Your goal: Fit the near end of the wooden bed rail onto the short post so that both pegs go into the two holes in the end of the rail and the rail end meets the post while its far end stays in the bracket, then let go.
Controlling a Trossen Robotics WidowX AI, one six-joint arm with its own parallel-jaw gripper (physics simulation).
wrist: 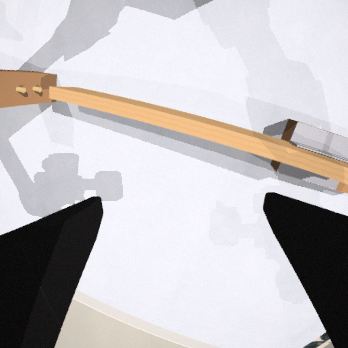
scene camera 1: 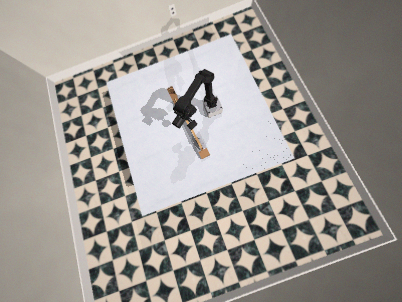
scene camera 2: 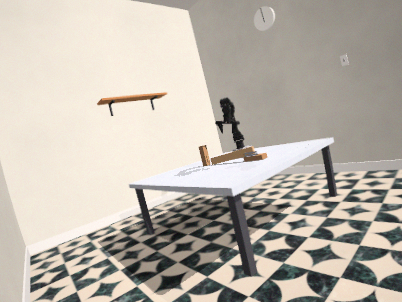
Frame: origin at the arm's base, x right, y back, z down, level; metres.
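Seen in the pictures: gripper, fingertip midpoint: (wrist: 184,202) (scene camera 2: 227,133); arm's base at its link origin: (scene camera 1: 211,104) (scene camera 2: 240,147).
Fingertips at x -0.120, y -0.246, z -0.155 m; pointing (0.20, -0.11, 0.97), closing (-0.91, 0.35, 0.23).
Observation:
Pixels of each thing's middle, then the offset from my fingertips to it. "spot": a spot on its surface instead.
- short post at a spot on its surface: (wrist: 10,89) (scene camera 2: 206,154) spot: dz +0.139, dx +0.283, dy -0.030 m
- wooden rail at the middle of its body: (wrist: 190,122) (scene camera 2: 231,156) dz +0.183, dx +0.025, dy +0.007 m
- grey bracket at a spot on its surface: (wrist: 322,137) spot: dz +0.197, dx -0.151, dy +0.061 m
- brown block at the middle of its body: (scene camera 2: 255,157) (scene camera 1: 201,148) dz +0.217, dx -0.192, dy +0.038 m
The short post (scene camera 1: 171,92) (scene camera 2: 204,155) (wrist: 10,89) stands upright. In the wrist view two light pegs (wrist: 28,90) stick out of its face, uncovered. The wooden rail (scene camera 2: 231,155) (wrist: 170,117) slopes, with its near end low by the post's foot, below the pegs. Whether that end touches the post, I cannot tell. Its far part runs into the grey bracket (wrist: 322,137) by a brown block (scene camera 1: 204,153) (scene camera 2: 256,157). The rail's end holes do not show. My gripper (scene camera 1: 185,123) (scene camera 2: 228,131) (wrist: 184,202) is open and empty, above the rail and table.
The arm's pale base (scene camera 1: 213,110) stands on the white table (scene camera 1: 240,135) (scene camera 2: 185,187) beside the rail. Shadows of the arm fall across the table. A wall shelf (scene camera 2: 132,98) and a clock (scene camera 2: 264,18) hang on the walls.

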